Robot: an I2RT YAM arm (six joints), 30 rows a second.
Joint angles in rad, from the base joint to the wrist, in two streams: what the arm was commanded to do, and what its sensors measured. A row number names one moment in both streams.
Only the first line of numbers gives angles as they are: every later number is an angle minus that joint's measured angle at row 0.
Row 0, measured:
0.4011, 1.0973, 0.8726, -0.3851, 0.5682, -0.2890
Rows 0 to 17, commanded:
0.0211, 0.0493, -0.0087, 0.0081, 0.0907, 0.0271
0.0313, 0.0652, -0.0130, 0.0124, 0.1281, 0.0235
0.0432, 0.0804, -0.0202, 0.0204, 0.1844, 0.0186
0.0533, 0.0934, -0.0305, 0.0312, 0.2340, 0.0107
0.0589, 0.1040, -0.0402, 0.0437, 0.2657, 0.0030
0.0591, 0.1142, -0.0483, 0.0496, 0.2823, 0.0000
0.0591, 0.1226, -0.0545, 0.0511, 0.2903, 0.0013
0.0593, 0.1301, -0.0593, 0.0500, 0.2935, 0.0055
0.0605, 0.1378, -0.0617, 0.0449, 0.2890, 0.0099
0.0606, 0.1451, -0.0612, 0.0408, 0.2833, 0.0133
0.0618, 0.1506, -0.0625, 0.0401, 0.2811, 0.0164
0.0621, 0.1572, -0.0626, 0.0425, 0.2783, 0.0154
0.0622, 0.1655, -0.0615, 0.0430, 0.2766, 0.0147
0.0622, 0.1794, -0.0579, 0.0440, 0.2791, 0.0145
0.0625, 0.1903, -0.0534, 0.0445, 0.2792, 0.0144
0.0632, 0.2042, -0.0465, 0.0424, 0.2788, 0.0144
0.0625, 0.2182, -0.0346, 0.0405, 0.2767, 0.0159
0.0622, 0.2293, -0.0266, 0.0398, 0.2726, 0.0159
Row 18, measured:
0.0534, 0.1869, -0.0709, 0.0263, 0.2522, 0.0058
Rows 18 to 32, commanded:
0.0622, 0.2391, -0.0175, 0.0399, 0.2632, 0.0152
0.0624, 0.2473, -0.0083, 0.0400, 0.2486, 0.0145
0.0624, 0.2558, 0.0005, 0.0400, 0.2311, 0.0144
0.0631, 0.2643, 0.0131, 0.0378, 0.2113, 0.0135
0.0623, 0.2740, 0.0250, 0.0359, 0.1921, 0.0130
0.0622, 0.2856, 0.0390, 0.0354, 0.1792, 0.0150
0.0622, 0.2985, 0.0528, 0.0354, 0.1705, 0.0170
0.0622, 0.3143, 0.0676, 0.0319, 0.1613, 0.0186
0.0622, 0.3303, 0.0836, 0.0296, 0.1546, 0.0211
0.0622, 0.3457, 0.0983, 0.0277, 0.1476, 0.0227
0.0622, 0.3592, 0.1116, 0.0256, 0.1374, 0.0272
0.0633, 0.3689, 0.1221, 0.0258, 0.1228, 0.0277
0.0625, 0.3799, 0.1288, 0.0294, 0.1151, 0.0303
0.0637, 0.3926, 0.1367, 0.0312, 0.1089, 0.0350
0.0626, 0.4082, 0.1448, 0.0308, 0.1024, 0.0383
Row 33, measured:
0.0542, 0.3662, 0.0874, 0.0259, 0.1492, 0.0100
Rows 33 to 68, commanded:
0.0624, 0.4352, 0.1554, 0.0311, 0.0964, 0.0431
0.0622, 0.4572, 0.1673, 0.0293, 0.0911, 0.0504
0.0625, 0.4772, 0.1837, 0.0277, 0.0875, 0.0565
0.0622, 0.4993, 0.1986, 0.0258, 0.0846, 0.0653
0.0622, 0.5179, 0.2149, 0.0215, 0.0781, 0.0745
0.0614, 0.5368, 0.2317, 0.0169, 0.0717, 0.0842
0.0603, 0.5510, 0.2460, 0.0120, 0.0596, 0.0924
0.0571, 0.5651, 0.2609, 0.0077, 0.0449, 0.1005
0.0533, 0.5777, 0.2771, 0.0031, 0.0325, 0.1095
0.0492, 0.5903, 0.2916, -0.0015, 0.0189, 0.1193
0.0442, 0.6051, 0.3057, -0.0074, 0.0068, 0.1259
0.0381, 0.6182, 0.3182, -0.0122, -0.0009, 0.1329
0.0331, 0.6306, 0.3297, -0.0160, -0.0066, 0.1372
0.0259, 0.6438, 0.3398, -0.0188, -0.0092, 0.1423
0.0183, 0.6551, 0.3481, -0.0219, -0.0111, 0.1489
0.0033, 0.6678, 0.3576, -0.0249, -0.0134, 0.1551
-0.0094, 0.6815, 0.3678, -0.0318, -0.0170, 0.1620
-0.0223, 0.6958, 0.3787, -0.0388, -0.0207, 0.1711
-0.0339, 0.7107, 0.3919, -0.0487, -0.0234, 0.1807
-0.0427, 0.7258, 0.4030, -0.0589, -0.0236, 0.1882
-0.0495, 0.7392, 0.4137, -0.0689, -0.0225, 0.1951
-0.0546, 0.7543, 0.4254, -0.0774, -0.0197, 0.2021
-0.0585, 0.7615, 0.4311, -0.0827, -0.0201, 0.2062
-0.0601, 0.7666, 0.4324, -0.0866, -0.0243, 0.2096
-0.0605, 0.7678, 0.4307, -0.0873, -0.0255, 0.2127
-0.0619, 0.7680, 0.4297, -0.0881, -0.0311, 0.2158
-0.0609, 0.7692, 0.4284, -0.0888, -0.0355, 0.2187
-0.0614, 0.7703, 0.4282, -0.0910, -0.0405, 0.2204
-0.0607, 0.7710, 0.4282, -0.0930, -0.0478, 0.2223
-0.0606, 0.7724, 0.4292, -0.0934, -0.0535, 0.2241
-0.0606, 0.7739, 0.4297, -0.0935, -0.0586, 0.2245
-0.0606, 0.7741, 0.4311, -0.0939, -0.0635, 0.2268
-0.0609, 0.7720, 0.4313, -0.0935, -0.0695, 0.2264
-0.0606, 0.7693, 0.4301, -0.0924, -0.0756, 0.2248
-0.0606, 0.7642, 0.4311, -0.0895, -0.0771, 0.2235
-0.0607, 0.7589, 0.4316, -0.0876, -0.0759, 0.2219
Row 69, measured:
-0.0656, 0.7702, 0.3956, -0.0790, -0.0374, 0.1953
